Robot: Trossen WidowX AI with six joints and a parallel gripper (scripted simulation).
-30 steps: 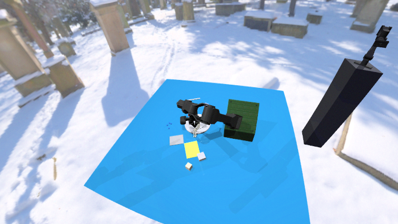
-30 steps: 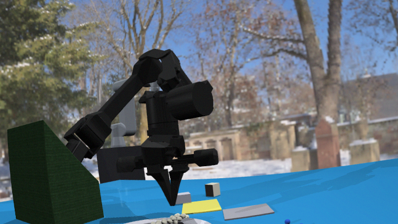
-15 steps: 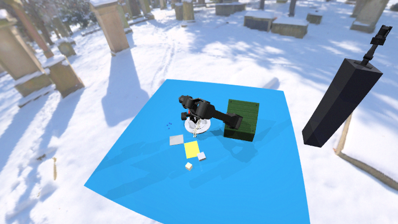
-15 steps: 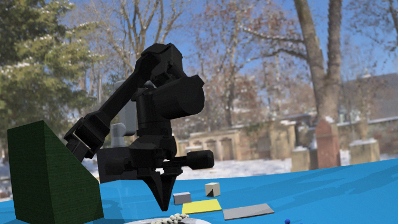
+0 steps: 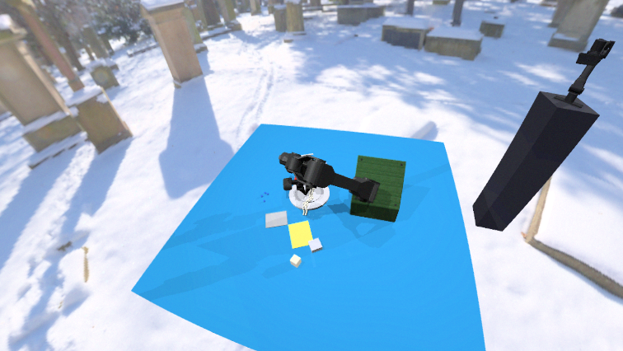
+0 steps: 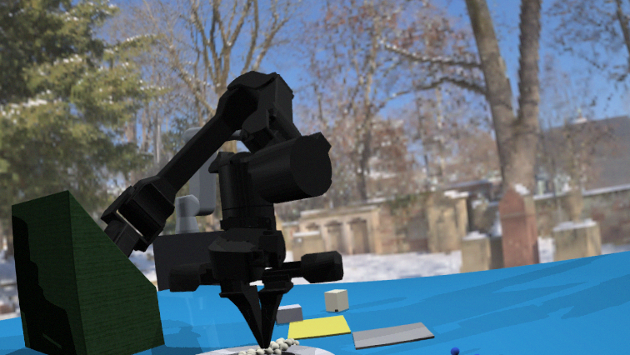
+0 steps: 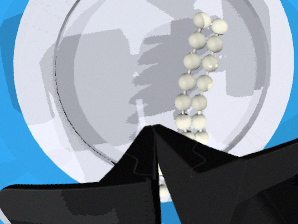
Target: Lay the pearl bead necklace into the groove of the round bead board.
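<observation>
The round white bead board is 30 mm to the right of my gripper tip, 20 mm below it and 10 mm behind it. From my gripper tip the other things lie so: yellow tile 200 mm to the left, 50 mm behind, 30 mm below; red object 140 mm to the right, 100 mm ahead, 20 mm below; grey tile 160 mm to the left, 80 mm ahead, 30 mm below.
</observation>
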